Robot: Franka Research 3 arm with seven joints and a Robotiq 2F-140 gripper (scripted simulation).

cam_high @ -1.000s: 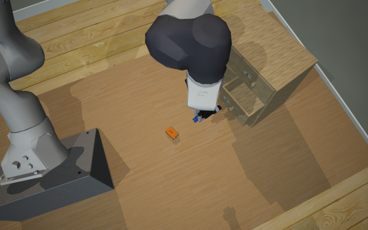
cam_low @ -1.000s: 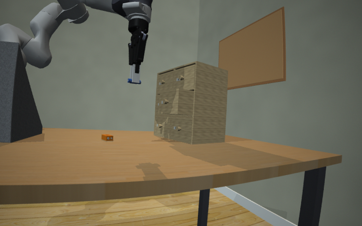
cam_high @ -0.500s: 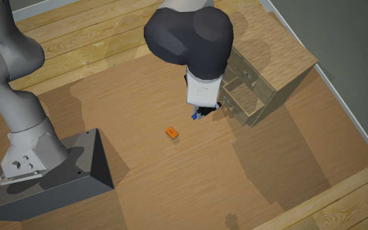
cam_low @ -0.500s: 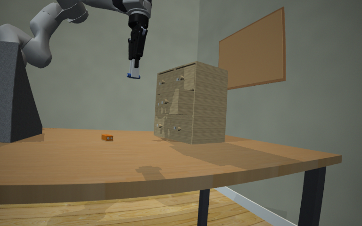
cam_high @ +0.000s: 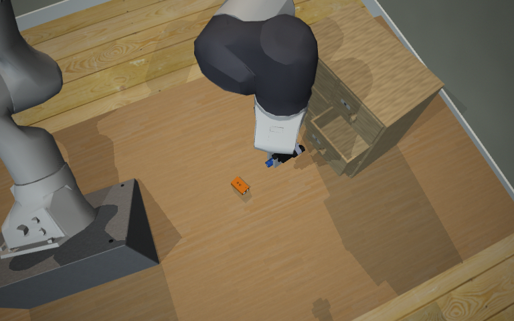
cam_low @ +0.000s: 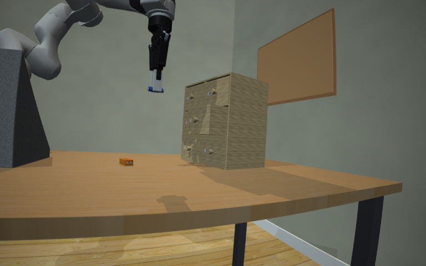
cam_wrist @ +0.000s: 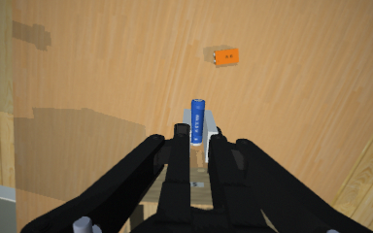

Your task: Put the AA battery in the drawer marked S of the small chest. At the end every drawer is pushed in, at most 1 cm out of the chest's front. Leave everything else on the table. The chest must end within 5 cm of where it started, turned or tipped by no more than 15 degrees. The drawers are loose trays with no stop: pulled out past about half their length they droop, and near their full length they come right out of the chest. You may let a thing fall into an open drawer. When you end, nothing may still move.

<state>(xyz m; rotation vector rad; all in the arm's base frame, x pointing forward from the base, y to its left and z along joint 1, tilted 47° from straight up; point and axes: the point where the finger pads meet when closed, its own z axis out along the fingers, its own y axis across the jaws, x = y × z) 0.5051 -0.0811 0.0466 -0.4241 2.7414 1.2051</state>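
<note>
The drawer lies 22 cm ahead of my hand, 13 cm below it and 4 cm to the left of it. Also, from my hand: small orange object (26 cm below, 7 cm behind, 3 cm to the left); then blue AA battery (3 cm below).
</note>
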